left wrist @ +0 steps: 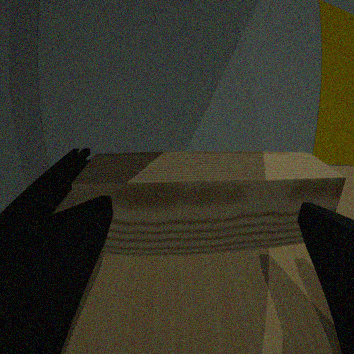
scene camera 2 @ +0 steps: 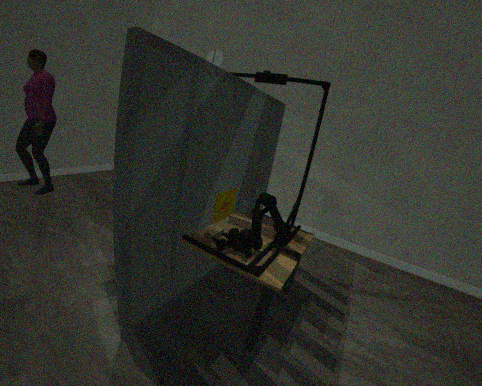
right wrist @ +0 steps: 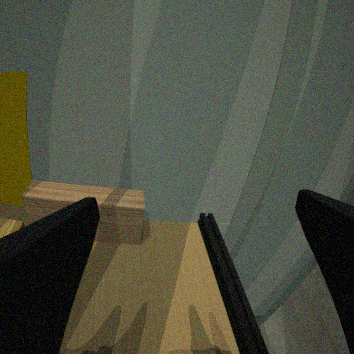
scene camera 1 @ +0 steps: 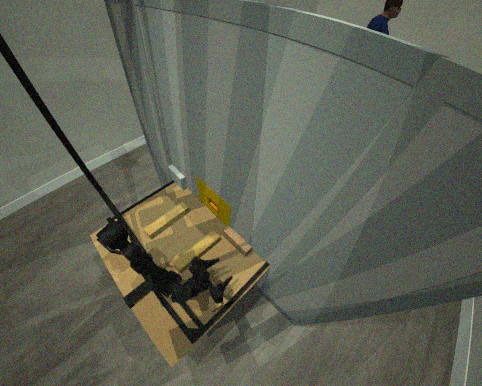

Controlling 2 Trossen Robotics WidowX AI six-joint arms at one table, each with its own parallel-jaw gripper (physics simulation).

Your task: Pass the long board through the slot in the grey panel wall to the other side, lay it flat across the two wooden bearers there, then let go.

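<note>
Two pale bars (scene camera 1: 168, 221) (scene camera 1: 197, 251), seemingly the bearers, lie side by side on the right arm's side. The grey wall (scene camera 1: 300, 150) (scene camera 2: 165, 165) has a yellow panel (scene camera 1: 204, 195) (scene camera 2: 218, 212) (left wrist: 337, 90) (right wrist: 12, 135) with the slot. My right gripper (scene camera 1: 224, 269) (right wrist: 200, 204) is open and empty beside the nearer bar. My left gripper (scene camera 2: 214, 241) (left wrist: 209, 210) is open; a brown wooden piece (left wrist: 200, 195) spans much of the view between its fingers, ungripped. I cannot tell whether it is the long board; its surroundings are hidden or dark.
A short reddish wooden block (scene camera 1: 237, 240) (right wrist: 115, 220) lies along the wall right of the panel. A dark rail (scene camera 1: 235, 300) (right wrist: 225, 270) edges the table. A black frame (scene camera 1: 60, 130) (scene camera 2: 311, 160) rises beside each arm. A person (scene camera 1: 382, 22) (scene camera 2: 40, 100) shows beyond the wall.
</note>
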